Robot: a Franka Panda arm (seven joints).
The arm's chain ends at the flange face. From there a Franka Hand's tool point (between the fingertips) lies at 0.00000 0.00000 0.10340 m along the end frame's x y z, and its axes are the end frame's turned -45 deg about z.
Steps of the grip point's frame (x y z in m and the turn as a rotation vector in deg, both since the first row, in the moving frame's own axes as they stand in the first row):
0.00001, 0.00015, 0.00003, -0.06, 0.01, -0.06
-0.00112, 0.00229, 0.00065, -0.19, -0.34, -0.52
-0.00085, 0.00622, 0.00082, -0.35, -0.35, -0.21
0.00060, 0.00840, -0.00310, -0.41, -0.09, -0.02
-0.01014, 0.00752, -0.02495, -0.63, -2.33, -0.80
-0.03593, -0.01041, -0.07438, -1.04, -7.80, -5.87
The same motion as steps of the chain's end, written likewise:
0.00002, 0.00004, 0.00003, -0.04, 0.05, -0.06
0.00102, 0.00173, 0.00065, -0.37, -0.11, -0.52
0.00380, 0.00411, 0.00082, -0.49, 0.00, -0.21
0.00596, 0.00488, -0.00310, -0.35, 0.23, -0.02
0.00029, 0.00870, -0.02486, -2.09, -1.20, -0.80
-0.02476, 0.00638, -0.07341, -6.25, -4.78, -5.87

